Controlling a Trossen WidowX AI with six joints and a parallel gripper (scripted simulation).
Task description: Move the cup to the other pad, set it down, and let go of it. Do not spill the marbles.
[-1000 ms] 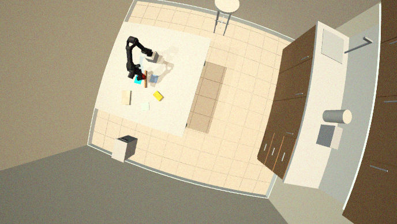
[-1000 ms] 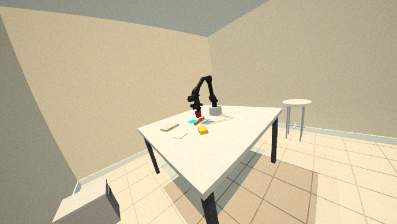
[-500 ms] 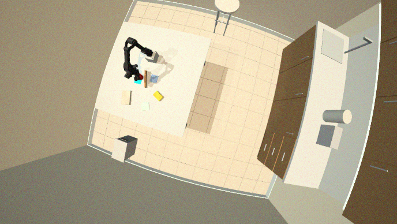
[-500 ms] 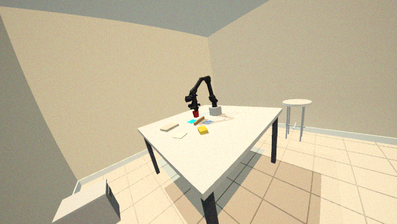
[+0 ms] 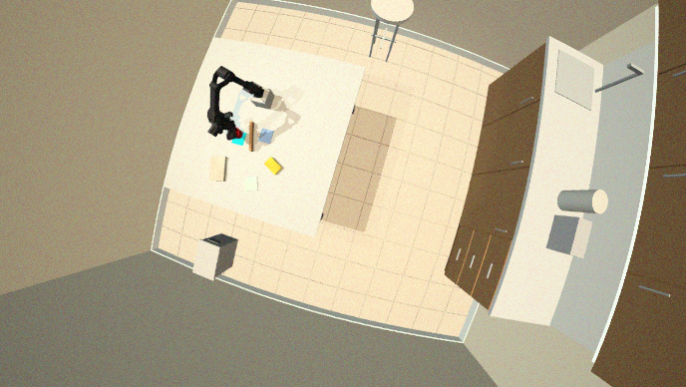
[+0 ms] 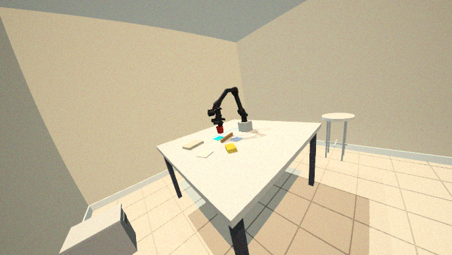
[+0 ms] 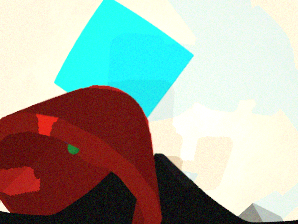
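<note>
The green marble lies 40 mm ahead of my gripper tip, 30 mm to the left of it and 20 mm below it. Also, from my gripper tip: red cup (30 mm ahead, 10 mm to the left); then cyan pad (40 mm ahead, 20 mm to the right, 100 mm below); then wooden bar (20 mm ahead, 80 mm to the left, 90 mm below).
</note>
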